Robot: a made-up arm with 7 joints. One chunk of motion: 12 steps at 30 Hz.
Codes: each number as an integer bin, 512 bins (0 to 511) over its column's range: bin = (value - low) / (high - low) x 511, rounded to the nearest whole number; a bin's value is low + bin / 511 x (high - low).
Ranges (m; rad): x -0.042..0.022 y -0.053..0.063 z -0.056..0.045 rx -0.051..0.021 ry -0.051..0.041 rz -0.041..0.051
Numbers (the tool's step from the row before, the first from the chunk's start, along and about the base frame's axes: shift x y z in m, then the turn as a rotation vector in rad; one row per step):
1: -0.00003 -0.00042 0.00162 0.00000 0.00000 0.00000
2: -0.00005 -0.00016 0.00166 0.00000 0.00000 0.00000
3: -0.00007 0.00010 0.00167 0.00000 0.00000 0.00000
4: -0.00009 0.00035 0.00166 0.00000 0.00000 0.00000
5: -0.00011 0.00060 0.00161 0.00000 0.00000 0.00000
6: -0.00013 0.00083 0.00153 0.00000 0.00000 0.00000
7: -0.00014 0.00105 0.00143 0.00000 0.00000 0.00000
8: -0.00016 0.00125 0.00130 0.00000 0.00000 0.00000
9: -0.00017 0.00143 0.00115 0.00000 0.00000 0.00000
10: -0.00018 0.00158 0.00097 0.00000 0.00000 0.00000
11: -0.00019 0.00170 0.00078 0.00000 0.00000 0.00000
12: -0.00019 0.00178 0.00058 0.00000 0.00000 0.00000
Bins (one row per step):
1: 335 232 292 362 283 228
2: 335 233 292 362 283 228
3: 335 234 292 362 283 228
4: 335 235 292 362 283 228
5: 334 236 291 362 283 228
6: 334 237 291 362 283 228
7: 334 238 291 362 283 228
8: 334 239 290 362 283 228
9: 334 240 289 362 283 228
10: 334 240 288 362 283 228
11: 334 241 287 362 283 228
12: 334 241 286 362 283 228

